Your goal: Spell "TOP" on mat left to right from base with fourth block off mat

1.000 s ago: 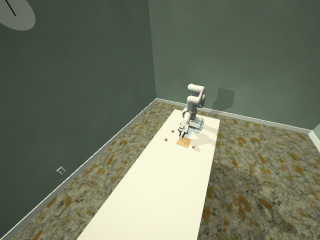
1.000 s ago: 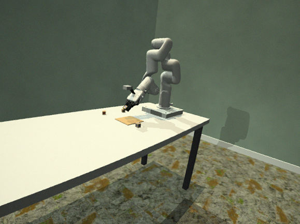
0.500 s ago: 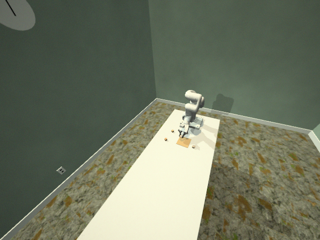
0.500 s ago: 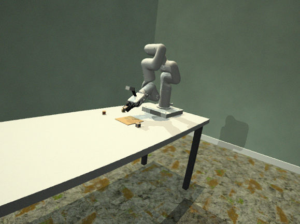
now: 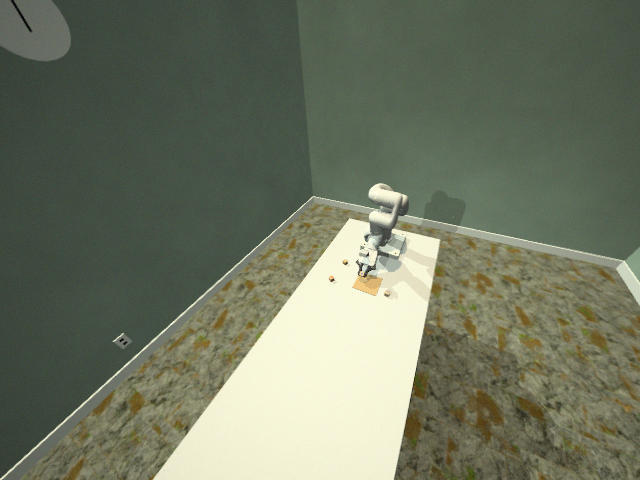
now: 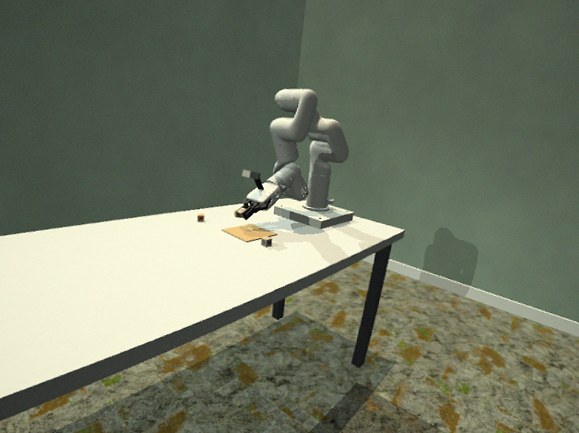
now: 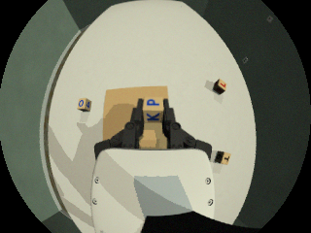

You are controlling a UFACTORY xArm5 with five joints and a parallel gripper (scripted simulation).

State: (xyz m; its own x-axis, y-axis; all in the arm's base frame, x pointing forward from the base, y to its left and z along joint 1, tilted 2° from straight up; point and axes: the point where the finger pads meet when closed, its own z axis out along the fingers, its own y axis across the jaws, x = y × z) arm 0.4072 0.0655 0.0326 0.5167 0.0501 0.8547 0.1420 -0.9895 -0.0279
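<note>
The tan mat is 4 cm to the left of my hand and 6 cm below it.
</note>
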